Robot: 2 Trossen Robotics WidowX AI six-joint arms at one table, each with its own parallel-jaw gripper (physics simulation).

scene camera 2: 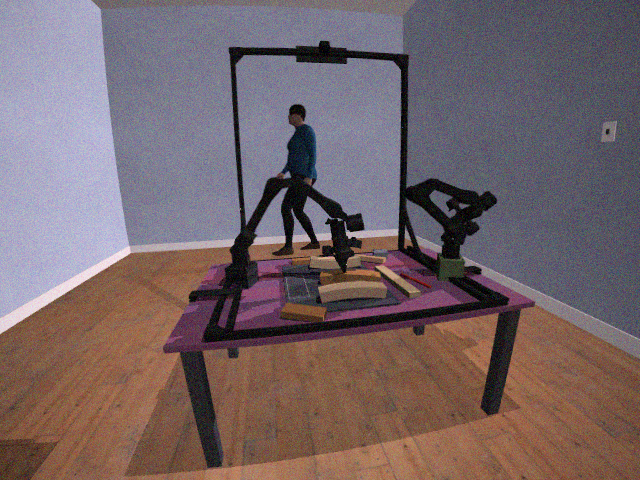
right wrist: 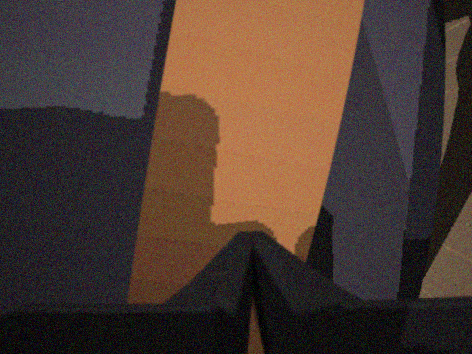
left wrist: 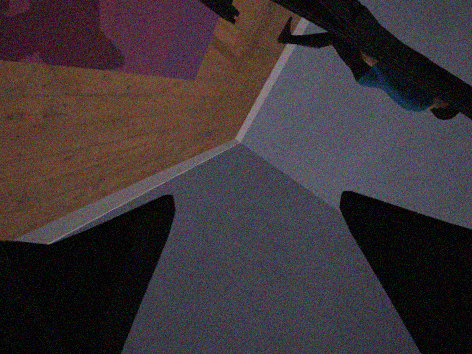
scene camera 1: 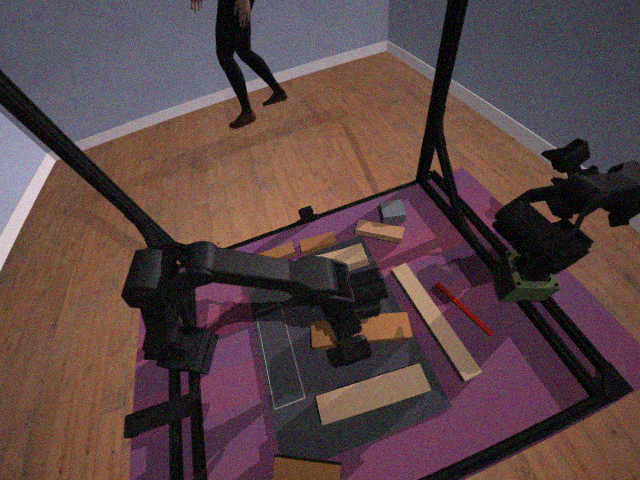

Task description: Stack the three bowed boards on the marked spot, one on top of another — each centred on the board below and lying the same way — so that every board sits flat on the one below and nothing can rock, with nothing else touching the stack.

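Places are measured from the left arm's base along level axes (x ahead, y left, z up), in centimetres.
Pixels of known places: left gripper, fingertip midpoint: (left wrist: pixel 257 201) (scene camera 1: pixel 547 166); right gripper, fingertip midpoint: (scene camera 2: pixel 344 272) (right wrist: pixel 250 243) (scene camera 1: pixel 351 332); left arm's base, link origin: (scene camera 2: pixel 450 256) (scene camera 1: pixel 531 268); right arm's base, link origin: (scene camera 2: pixel 241 265) (scene camera 1: pixel 179 346).
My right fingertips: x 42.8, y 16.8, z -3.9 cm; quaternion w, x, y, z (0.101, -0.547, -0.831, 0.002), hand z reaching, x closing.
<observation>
Ahead of a thing's pixels: the offset from my right fingertips to its top centre. "spot": to the spot under its first point. Level surfaces: height alone.
A front pale bowed board {dy +12.4, dx -5.6, dz +0.3 cm} (scene camera 1: pixel 372 393) (scene camera 2: pixel 351 292), a middle orange bowed board {dy -1.2, dx -2.3, dz +0.0 cm} (scene camera 1: pixel 388 326) (scene camera 2: pixel 367 275) (right wrist: pixel 270 125) and a back pale bowed board {dy -19.8, dx +8.3, dz +0.4 cm} (scene camera 1: pixel 355 254) (scene camera 2: pixel 336 262) lie apart on the dark mat {dz -4.8 cm} (scene camera 1: pixel 292 428). In scene camera 2 the front board arches upward. The marked spot is a white outline {spot: dy +5.5, dx +14.6, dz -4.8 cm} (scene camera 1: pixel 293 354) at the mat's left; no board lies in it. My right gripper (scene camera 1: pixel 344 338) (scene camera 2: pixel 344 268) (right wrist: pixel 250 243) is shut and empty, its tips just above the orange board. My left gripper (left wrist: pixel 257 201) is open and empty, away from the boards.
A long pale plank {dy -6.8, dx -19.8, dz -3.2 cm} (scene camera 1: pixel 436 320) (scene camera 2: pixel 397 280) and a red stick {dy -9.7, dx -28.1, dz -4.8 cm} (scene camera 1: pixel 463 308) (scene camera 2: pixel 416 280) lie right of the mat. An orange block {dy +28.9, dx +7.4, dz -2.2 cm} (scene camera 1: pixel 306 468) (scene camera 2: pixel 303 312) lies at the front. Smaller blocks and a grey block {dy -40.9, dx -11.1, dz -1.8 cm} (scene camera 1: pixel 392 210) lie at the back. A black frame surrounds the table.
</observation>
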